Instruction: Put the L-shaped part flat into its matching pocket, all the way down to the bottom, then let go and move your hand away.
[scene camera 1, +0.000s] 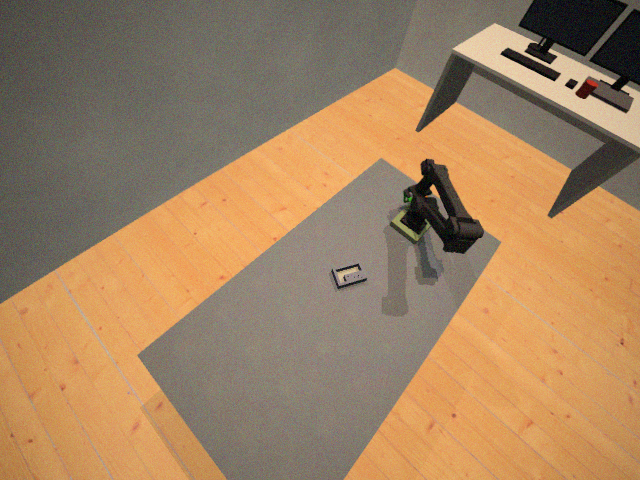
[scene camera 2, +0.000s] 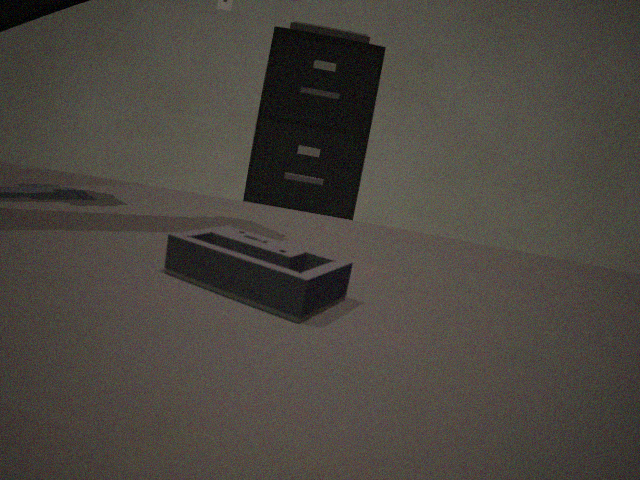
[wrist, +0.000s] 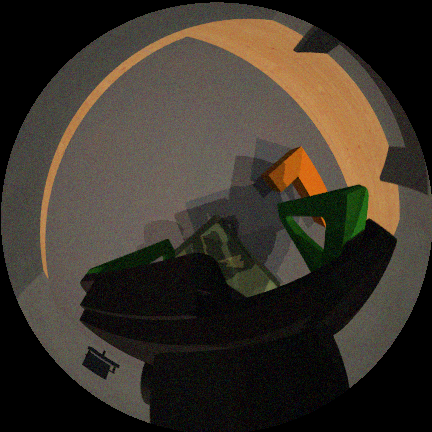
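Pixels of known places: gripper, fingertip midpoint: (wrist: 223, 228); arm's base, origin of the base link: (scene camera 1: 413, 222).
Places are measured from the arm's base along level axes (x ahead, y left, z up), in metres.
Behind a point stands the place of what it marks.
Observation:
The orange L-shaped part (wrist: 309, 169) {x -0.214, y -0.044, z -0.007 m} lies on the mat in the wrist view, beyond the right green finger, which hides some of it. In scene camera 1 the arm hides nearly all of it. The small dark-walled box with the pocket (scene camera 1: 336, 279) {x 0.512, y -0.113, z -0.003 m} (scene camera 2: 237, 268) {x 0.429, y -0.128, z -0.010 m} lies on the mat. Its L-shaped pocket is empty, with a pale floor beside a raised grey block. My gripper (scene camera 1: 408, 197) {x -0.098, y -0.079, z 0.034 m} (wrist: 223, 228) {x -0.098, y -0.079, z 0.034 m} is open with nothing between its green fingers. It is close to the arm's base, away from the box and apart from the part.
The arm's olive base plate (scene camera 1: 400, 225) {x 0.061, y -0.042, z 0.000 m} (wrist: 252, 286) {x -0.061, y 0.016, z 0.001 m} stands on the grey mat (scene camera 1: 289, 351) {x 0.867, y -0.073, z -0.037 m}, close to the part. A white desk (scene camera 1: 480, 49) with monitors and a red cup (scene camera 1: 586, 89) stands at the back right. A dark cabinet (scene camera 2: 315, 124) stands behind the box in scene camera 2.

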